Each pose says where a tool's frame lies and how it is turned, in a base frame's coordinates. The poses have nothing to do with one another.
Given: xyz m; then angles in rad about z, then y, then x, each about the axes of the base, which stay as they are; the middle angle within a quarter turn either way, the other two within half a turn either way.
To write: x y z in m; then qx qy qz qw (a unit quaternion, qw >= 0). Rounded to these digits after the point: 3 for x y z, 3 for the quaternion.
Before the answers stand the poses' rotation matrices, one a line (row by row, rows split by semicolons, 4 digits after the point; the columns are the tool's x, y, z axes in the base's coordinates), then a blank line. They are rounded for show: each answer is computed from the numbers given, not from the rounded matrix.
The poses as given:
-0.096 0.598 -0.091 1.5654 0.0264 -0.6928
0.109 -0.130 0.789 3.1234 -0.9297 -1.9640
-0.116 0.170 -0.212 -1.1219 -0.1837 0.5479
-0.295 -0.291 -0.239 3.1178 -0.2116 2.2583
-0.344 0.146 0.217 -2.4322 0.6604 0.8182
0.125 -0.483 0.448 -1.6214 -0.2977 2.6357
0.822 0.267 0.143 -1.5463 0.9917 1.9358
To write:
0.0054 -0.9996 0.0264; 0.7694 0.0210 0.6385; -0.6388 0.0169 0.7692
-0.5980 -0.0109 -0.8014; -0.7471 0.3696 0.5524; 0.2902 0.9291 -0.2292
0.4267 0.8858 -0.1827; -0.8103 0.2847 -0.5121; -0.4016 0.3665 0.8393
-0.9774 -0.0233 -0.2100; 0.1472 0.6383 -0.7556; 0.1516 -0.7694 -0.6205
-0.5992 0.5144 0.6134; -0.7850 -0.2270 -0.5764; -0.1573 -0.8270 0.5398
-0.0484 0.9548 -0.2933; 0.8808 -0.0977 -0.4633; -0.4710 -0.2808 -0.8363
0.0134 0.5471 0.8370; 0.3760 0.7728 -0.5112; -0.9265 0.3215 -0.1953

-0.096 0.598 -0.091 -0.232 0.248 0.660 0.670
0.109 -0.130 0.789 0.256 -0.741 -0.500 0.368
-0.116 0.170 -0.212 0.275 0.069 -0.531 0.799
-0.295 -0.291 -0.239 -0.034 -0.899 0.424 0.101
-0.344 0.146 0.217 -0.148 0.456 -0.769 0.422
0.125 -0.483 0.448 0.687 0.668 -0.278 0.066
0.822 0.267 0.143 0.330 0.699 -0.068 0.631

